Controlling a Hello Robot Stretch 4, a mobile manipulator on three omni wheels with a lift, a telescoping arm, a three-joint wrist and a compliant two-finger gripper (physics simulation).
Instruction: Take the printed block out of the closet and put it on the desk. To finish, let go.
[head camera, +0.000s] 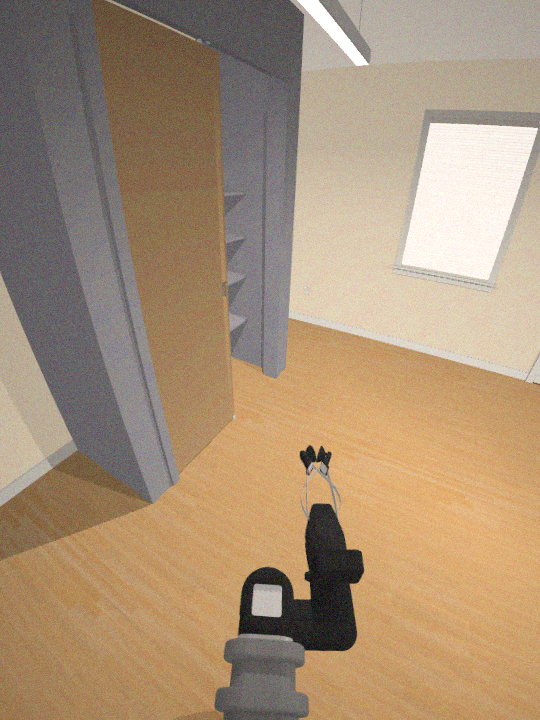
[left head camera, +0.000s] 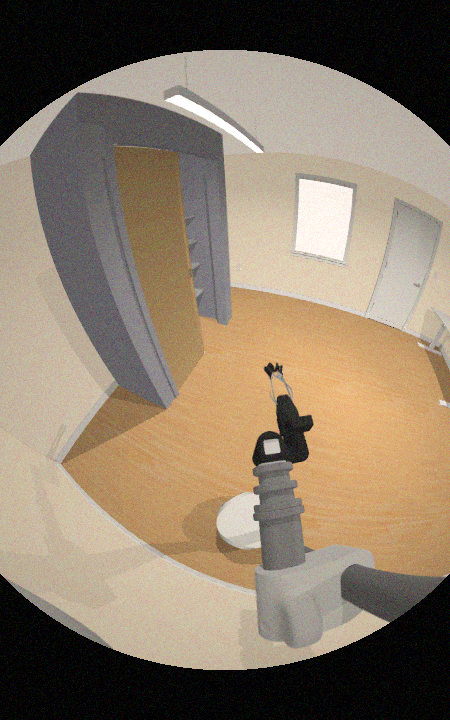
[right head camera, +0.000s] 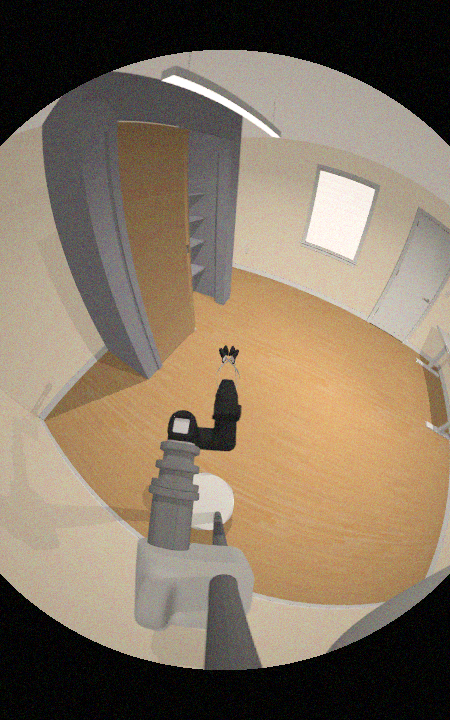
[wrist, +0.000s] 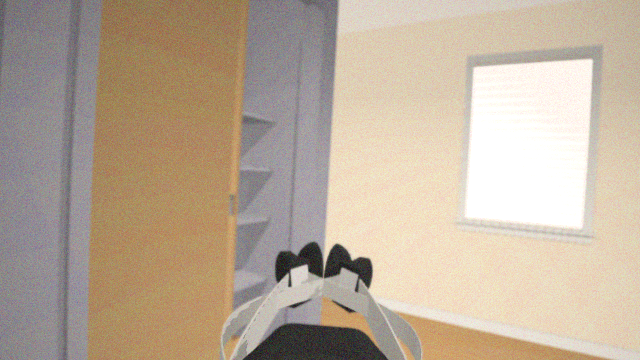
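Where they show: gripper, fingertip midpoint: (head camera: 314, 447) (left head camera: 271, 363) (right head camera: 228, 346) (wrist: 324, 263); robot's base at its link origin: (left head camera: 247, 519) (right head camera: 203, 500).
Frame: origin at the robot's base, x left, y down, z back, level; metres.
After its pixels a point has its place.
The tall grey closet (head camera: 34, 232) {y -1.367, x 0.866, z -1.104 m} (left head camera: 68, 223) {y -1.635, x 0.875, z -1.108 m} (right head camera: 68, 212) {y -1.519, x 0.950, z -1.146 m} (wrist: 35, 150) {y -1.119, x 0.626, z -1.068 m} stands at the left. Its wooden door panel (head camera: 174, 232) {y -1.305, x 0.468, z -1.422 m} (left head camera: 153, 238) {y -1.351, x 0.480, z -1.398 m} (right head camera: 156, 223) {y -1.258, x 0.463, z -1.431 m} (wrist: 160, 175) {y -1.066, x 0.478, z -1.401 m} covers much of the front; a narrow opening to the right of it shows parts of several shelves. The rest of the interior is hidden. The printed block does not show in any view. My gripper (head camera: 316, 456) {y -1.038, x -0.083, z -0.533 m} (left head camera: 273, 369) {y -1.038, x -0.083, z -0.533 m} (right head camera: 228, 353) {y -1.038, x -0.083, z -0.533 m} (wrist: 324, 263) {y -1.038, x -0.083, z -0.533 m} is shut and empty, in front of the closet and to the right of the door panel. Part of a white desk (left head camera: 428, 348) {y 0.003, x -3.539, z -1.483 m} (right head camera: 436, 429) {y -0.004, x -2.996, z -0.376 m} shows at the right edge of both side head views.
A round white object (left head camera: 238, 520) {y -0.187, x 0.063, z -0.011 m} (right head camera: 212, 499) {y -0.187, x -0.063, z -0.021 m} is low under my arm. A window (head camera: 459, 197) {y -1.456, x -1.441, z -2.869 m} (wrist: 530, 145) {y -1.390, x -1.498, z -2.838 m} is in the far wall, with a grey room door (left head camera: 408, 265) {y -1.127, x -2.797, z -2.175 m} (right head camera: 413, 276) {y -1.083, x -2.687, z -2.230 m} to its right. A long lamp (left head camera: 217, 119) {y -2.050, x 0.026, z -1.228 m} (right head camera: 222, 103) {y -2.047, x 0.033, z -1.284 m} hangs from the ceiling.
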